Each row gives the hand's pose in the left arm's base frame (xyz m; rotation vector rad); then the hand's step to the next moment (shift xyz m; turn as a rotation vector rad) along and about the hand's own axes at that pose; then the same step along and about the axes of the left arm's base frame.
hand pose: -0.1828 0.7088 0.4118 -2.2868 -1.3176 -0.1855
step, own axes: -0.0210 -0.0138 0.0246 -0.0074 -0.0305 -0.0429
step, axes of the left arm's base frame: -0.0257 0.0011 -0.0240 -0.0243 -0.0136 0.0453
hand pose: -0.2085 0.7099 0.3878 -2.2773 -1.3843 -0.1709
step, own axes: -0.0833 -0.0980 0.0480 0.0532 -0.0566 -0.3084
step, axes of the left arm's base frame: -0.1314 -0.0081 -0.0388 0.0175 -0.0741 0.3088
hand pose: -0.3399 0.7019 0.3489 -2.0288 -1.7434 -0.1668
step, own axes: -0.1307 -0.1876 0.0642 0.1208 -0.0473 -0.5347
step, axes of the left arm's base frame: -0.2181 -0.0743 -0.0577 0.0847 -0.1074 0.5329
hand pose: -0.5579 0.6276 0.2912 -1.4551 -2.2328 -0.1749
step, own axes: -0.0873 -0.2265 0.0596 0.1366 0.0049 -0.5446
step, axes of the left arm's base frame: -0.1916 -0.1492 -0.0591 0.1291 -0.0752 0.5413
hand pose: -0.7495 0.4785 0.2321 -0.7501 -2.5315 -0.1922
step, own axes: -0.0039 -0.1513 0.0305 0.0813 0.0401 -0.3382
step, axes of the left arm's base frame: -0.0921 -0.1207 -0.0279 0.1029 -0.0173 0.3342
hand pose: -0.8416 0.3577 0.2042 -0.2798 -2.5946 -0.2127
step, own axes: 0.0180 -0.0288 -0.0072 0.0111 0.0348 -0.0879
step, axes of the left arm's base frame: -0.0186 -0.0265 0.0126 0.0410 0.0175 0.0841
